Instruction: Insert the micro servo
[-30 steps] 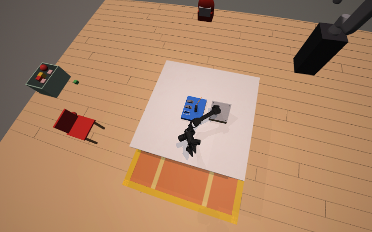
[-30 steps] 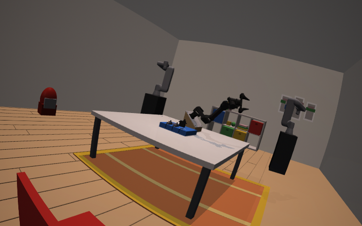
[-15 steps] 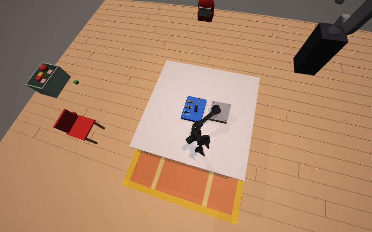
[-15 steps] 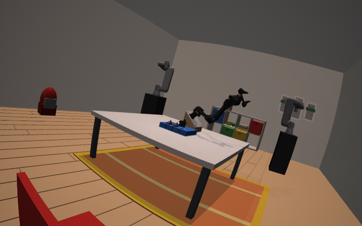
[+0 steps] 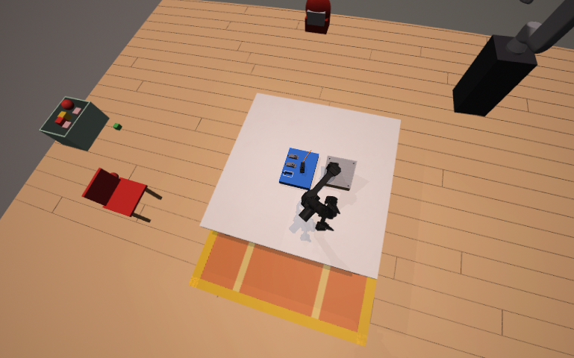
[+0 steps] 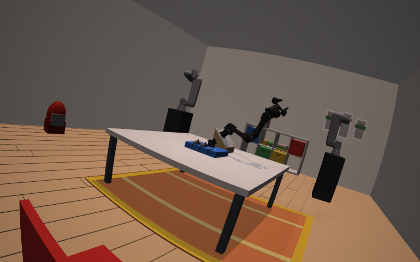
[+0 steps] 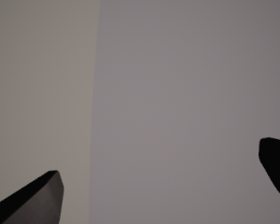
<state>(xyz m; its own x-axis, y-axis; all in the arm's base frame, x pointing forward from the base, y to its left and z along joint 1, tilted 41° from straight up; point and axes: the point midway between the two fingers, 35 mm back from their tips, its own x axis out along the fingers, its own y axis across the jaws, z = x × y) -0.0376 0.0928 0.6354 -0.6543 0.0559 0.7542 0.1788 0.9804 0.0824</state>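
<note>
Right now my gripper tip is 56 cm above the blue deck, 51 cm to the left of it and 26 cm short of it.
</note>
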